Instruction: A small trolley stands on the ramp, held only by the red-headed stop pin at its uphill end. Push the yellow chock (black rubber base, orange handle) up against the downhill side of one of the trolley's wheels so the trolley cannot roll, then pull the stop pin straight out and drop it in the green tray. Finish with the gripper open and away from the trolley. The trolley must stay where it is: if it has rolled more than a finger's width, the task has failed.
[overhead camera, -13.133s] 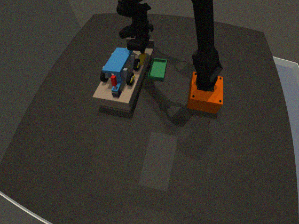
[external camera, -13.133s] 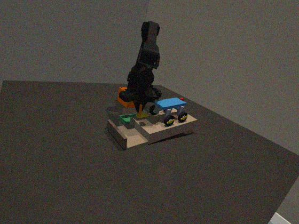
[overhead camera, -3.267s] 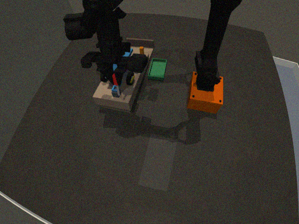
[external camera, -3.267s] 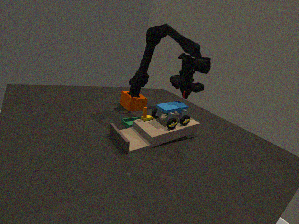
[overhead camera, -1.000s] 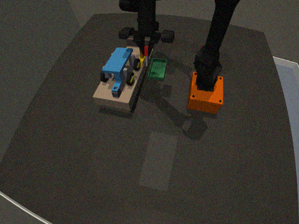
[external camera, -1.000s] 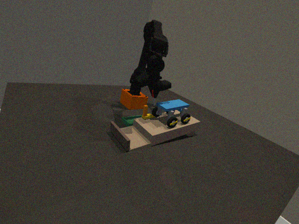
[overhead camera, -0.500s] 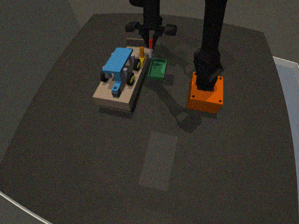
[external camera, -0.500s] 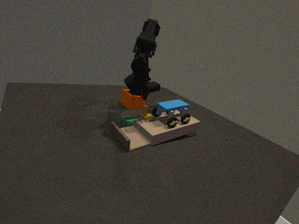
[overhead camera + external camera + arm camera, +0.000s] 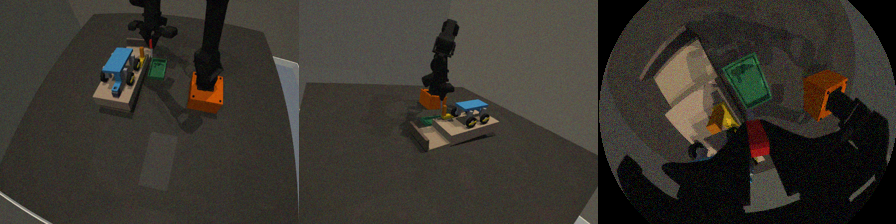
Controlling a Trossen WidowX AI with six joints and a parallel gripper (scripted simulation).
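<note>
Right now my gripper tip is right at the red-headed stop pin. The rest, counted from my gripper tip: trolley (11 cm ahead, 10 cm to the left, 2 cm below); then yellow chock (5 cm below, 5 cm ahead, 1 cm to the left); then raised lip (16 cm to the right, 10 cm below, 10 cm ahead).
</note>
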